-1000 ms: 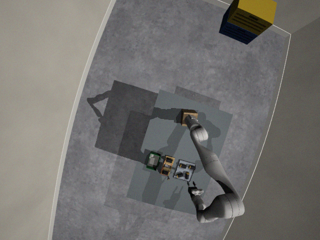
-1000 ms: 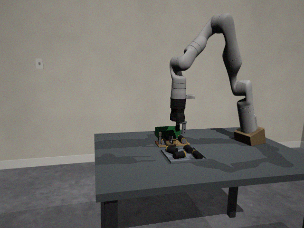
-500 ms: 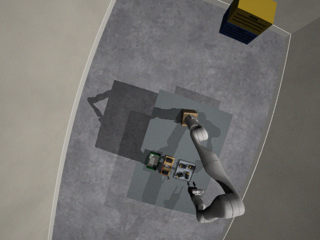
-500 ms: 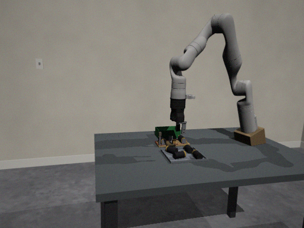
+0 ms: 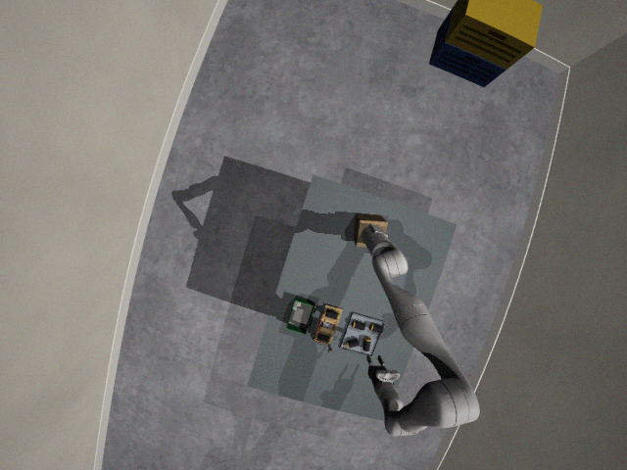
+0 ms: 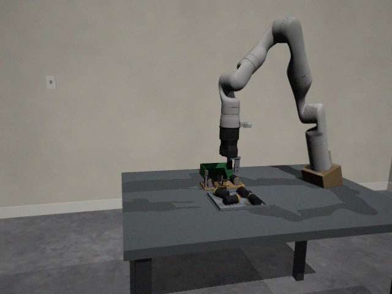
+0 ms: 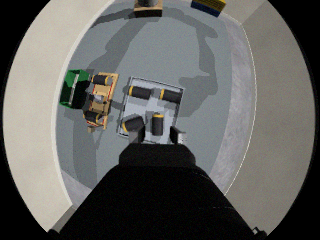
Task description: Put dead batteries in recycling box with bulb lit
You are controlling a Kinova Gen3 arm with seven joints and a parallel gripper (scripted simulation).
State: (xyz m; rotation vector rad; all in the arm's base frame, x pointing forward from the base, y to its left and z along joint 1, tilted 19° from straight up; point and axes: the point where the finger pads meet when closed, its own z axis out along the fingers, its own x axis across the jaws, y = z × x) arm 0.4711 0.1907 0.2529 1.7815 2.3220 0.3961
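Right now the grey tray is 3 cm behind my hand, 3 cm to the right of it and 15 cm below it. Round my hand: green recycling box (3 cm behind, 37 cm to the right, 14 cm below).
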